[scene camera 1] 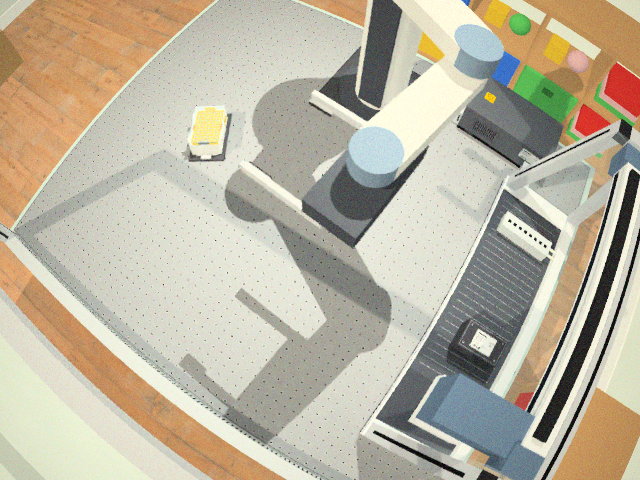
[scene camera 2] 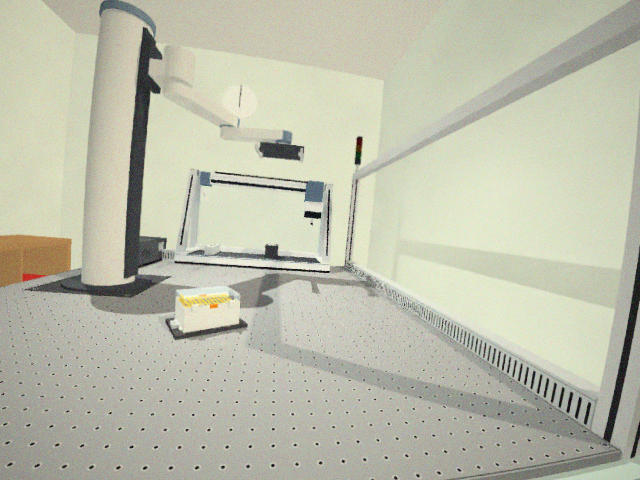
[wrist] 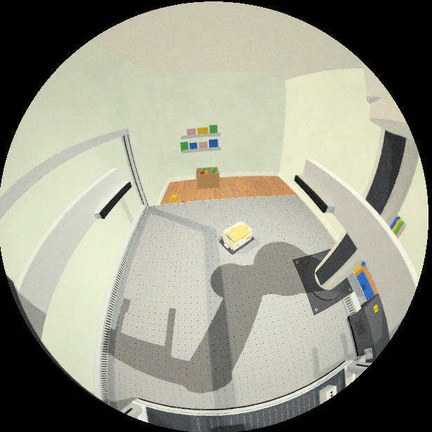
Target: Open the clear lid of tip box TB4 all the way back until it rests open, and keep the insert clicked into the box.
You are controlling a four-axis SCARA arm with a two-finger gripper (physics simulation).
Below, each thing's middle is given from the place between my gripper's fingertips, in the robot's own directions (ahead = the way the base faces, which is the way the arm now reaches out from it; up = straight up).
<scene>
Now: the clear lid (scene camera 1: 207,123) 450 mm below my hand, 360 mm to the right of it and 130 mm behind it. From my hand the other things lie so: dark deck (scene camera 1: 445,315): 520 mm to the left, 490 mm below, 150 mm behind; dark grey controller box (scene camera 1: 521,124): 650 mm behind, 460 mm below, 360 mm to the left.
</scene>
